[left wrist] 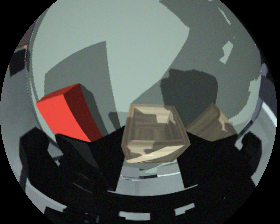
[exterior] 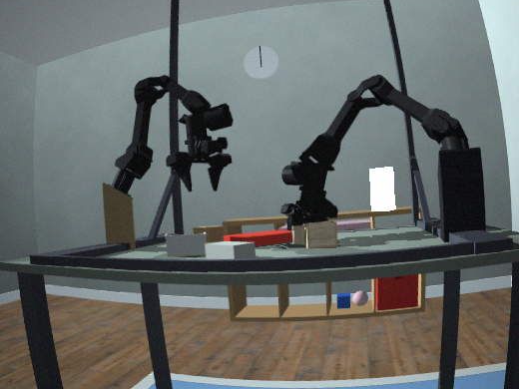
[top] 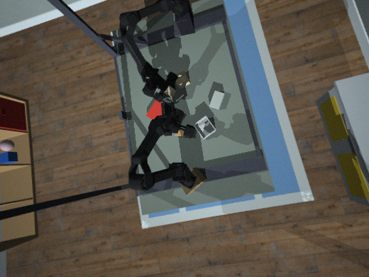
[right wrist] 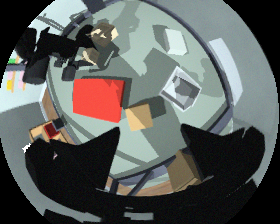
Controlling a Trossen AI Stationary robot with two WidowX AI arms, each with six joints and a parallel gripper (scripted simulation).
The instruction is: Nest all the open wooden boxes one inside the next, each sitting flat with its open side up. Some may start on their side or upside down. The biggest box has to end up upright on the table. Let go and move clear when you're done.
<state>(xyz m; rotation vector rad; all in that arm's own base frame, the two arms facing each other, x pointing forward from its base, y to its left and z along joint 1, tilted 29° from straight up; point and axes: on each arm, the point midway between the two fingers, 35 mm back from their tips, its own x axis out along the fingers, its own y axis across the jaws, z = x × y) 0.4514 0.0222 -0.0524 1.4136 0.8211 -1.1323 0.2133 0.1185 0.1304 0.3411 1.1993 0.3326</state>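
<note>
Right now the flat red box is 5 cm behind my left hand, 14 cm to the right of it and 3 cm below it. From my left hand the other things lie so: white block (28 cm ahead, 8 cm to the right, 2 cm below); grey open box (20 cm ahead, 24 cm to the right, 1 cm below).
</note>
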